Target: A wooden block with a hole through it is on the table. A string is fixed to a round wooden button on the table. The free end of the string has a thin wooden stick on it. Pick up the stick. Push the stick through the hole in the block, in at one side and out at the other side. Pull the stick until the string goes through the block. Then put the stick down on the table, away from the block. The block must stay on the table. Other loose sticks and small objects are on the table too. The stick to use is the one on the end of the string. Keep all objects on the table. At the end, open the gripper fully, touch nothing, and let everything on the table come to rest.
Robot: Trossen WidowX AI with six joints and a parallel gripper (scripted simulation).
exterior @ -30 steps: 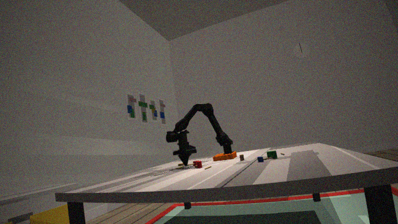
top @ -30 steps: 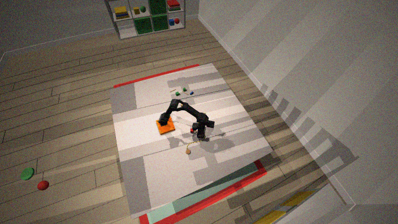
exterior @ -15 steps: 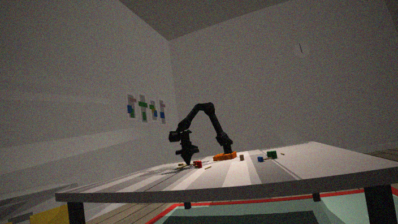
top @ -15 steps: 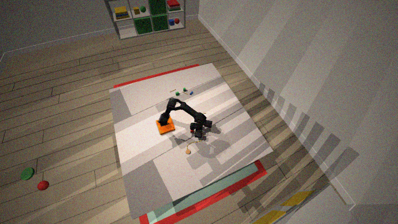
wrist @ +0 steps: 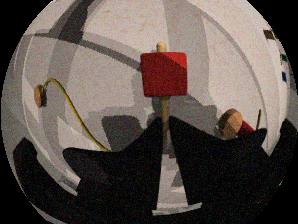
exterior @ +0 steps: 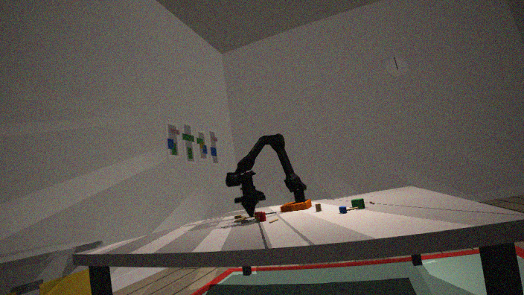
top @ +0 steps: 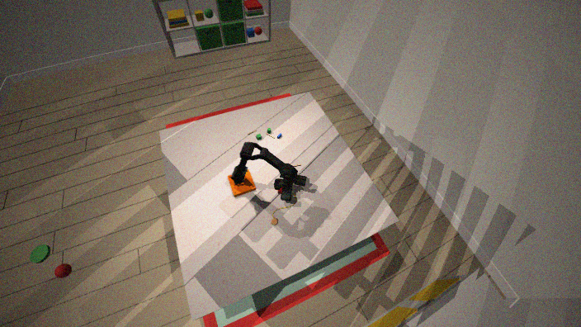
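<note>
Now: the red wooden block 40 mm behind my gripper tip and 20 mm to the left of it. The rest, counted from my gripper tip: wooden disc (70 mm to the left, 60 mm ahead, 10 mm below); then round wooden button (150 mm to the right, 140 mm behind, 10 mm below); then loose stick (170 mm to the left, 120 mm ahead, 10 mm below).
</note>
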